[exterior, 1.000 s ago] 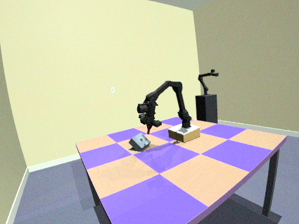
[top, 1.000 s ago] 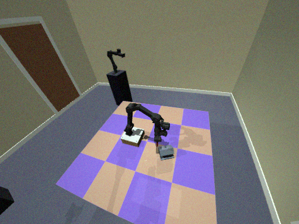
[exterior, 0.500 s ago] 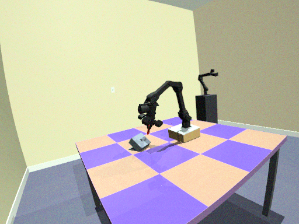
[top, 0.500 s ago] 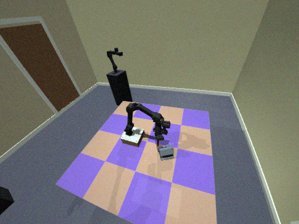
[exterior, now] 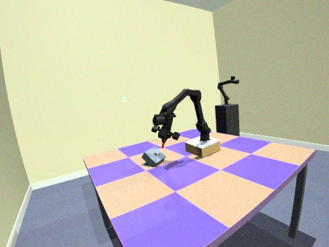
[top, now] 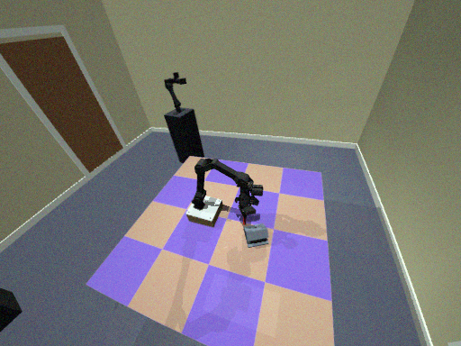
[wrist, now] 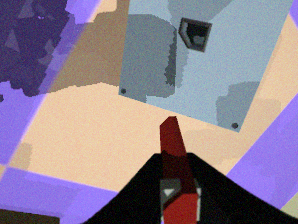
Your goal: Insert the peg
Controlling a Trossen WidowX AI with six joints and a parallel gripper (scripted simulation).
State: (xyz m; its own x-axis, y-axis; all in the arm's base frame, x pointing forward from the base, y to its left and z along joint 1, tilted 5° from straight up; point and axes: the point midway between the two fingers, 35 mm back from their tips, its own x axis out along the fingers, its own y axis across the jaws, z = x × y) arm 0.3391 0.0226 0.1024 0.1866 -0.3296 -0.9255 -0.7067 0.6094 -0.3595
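Now: the grey sloped panel 9 cm below my gripper tip, 8 cm ahead of it and 1 cm to the right of it. From my gripper tip the other things lie so: red peg: 1 cm above.
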